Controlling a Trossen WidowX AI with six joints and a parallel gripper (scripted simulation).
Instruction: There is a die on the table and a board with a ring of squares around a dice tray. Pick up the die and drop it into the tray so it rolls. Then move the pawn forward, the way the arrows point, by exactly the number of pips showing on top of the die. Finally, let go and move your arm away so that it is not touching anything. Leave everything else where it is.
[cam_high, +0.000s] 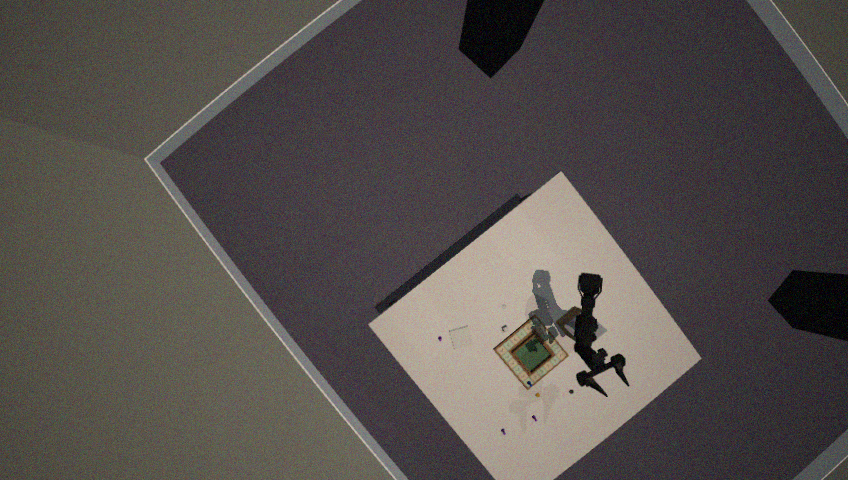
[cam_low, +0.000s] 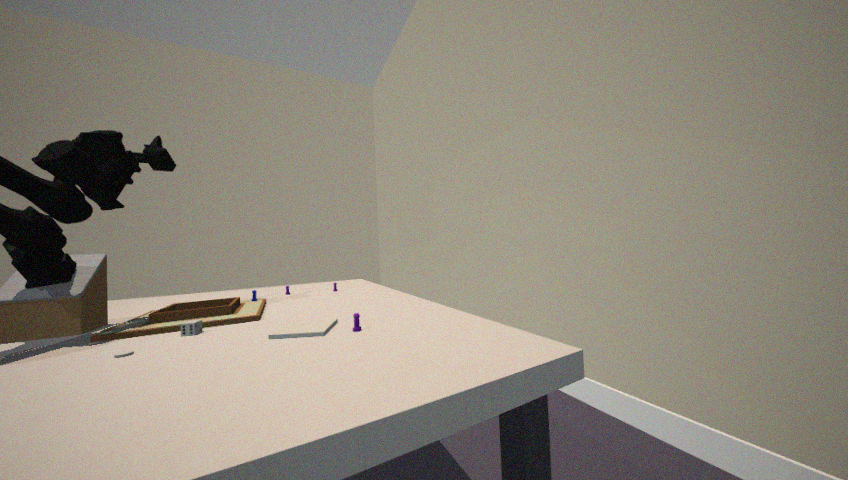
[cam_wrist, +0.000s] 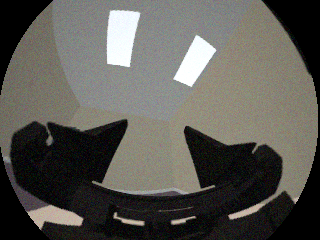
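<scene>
Now: the white die 470 mm below my gripper tip, 240 mm to the right of it and 130 mm ahead of it. Round my gripper tip: green dice tray 470 mm below, 120 mm ahead, 50 mm to the right; then black piece 480 mm below, 270 mm to the left, 130 mm ahead; then blue pawn 450 mm below, 250 mm ahead, 50 mm to the left.
</scene>
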